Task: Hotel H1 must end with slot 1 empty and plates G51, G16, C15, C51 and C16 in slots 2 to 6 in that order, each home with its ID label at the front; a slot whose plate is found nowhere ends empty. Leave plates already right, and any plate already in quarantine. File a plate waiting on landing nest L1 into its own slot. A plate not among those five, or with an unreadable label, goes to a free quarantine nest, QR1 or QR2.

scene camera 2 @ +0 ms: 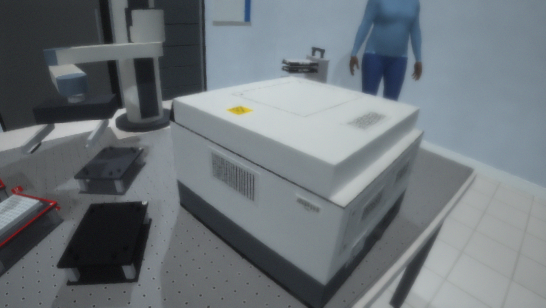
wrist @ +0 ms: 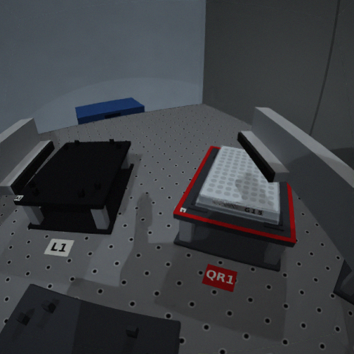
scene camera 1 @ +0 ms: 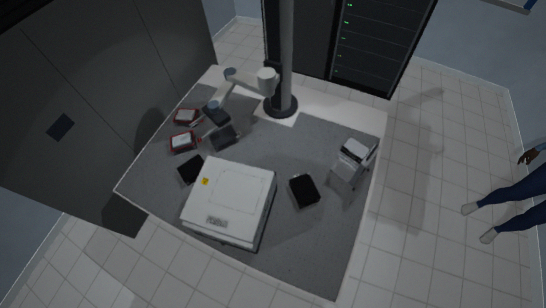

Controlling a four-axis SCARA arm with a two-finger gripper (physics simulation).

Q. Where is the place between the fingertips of the gripper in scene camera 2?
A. At 56,147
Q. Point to a red-edged nest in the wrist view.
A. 284,205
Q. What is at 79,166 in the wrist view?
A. A black landing nest L1.
